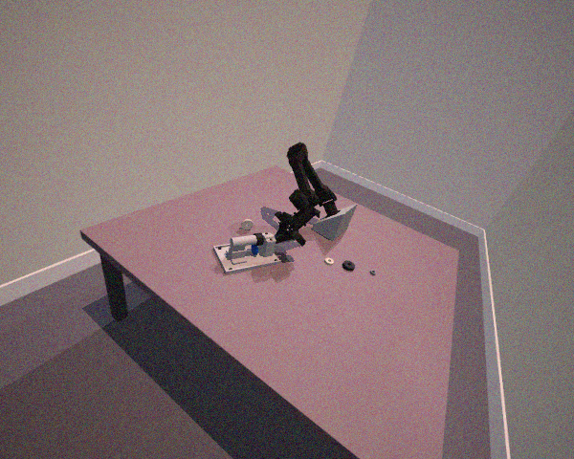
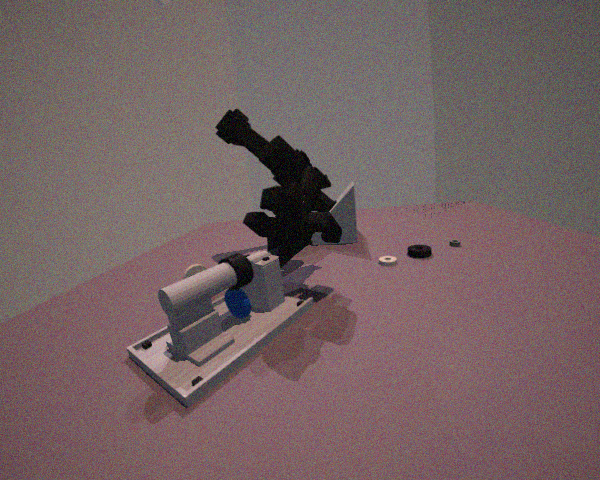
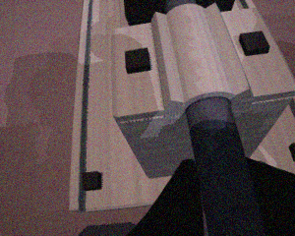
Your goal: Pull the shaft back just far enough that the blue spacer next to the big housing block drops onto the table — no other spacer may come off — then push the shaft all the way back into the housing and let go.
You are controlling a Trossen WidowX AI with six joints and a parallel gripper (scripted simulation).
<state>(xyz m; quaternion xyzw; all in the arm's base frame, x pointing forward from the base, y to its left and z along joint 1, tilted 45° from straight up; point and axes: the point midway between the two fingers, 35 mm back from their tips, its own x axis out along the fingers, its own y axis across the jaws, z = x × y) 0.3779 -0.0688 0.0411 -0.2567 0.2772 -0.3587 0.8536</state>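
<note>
Right now my gripper tip is 50 mm short of the dark shaft, 30 mm to the left of it and 30 mm below it. The rest, counted from my gripper tip: grey ring 220 mm behind, 390 mm to the left, 50 mm below; then black spacer 60 mm ahead, 30 mm to the right, 20 mm above; then blue spacer 70 mm ahead, 40 mm to the right, 20 mm below.
</note>
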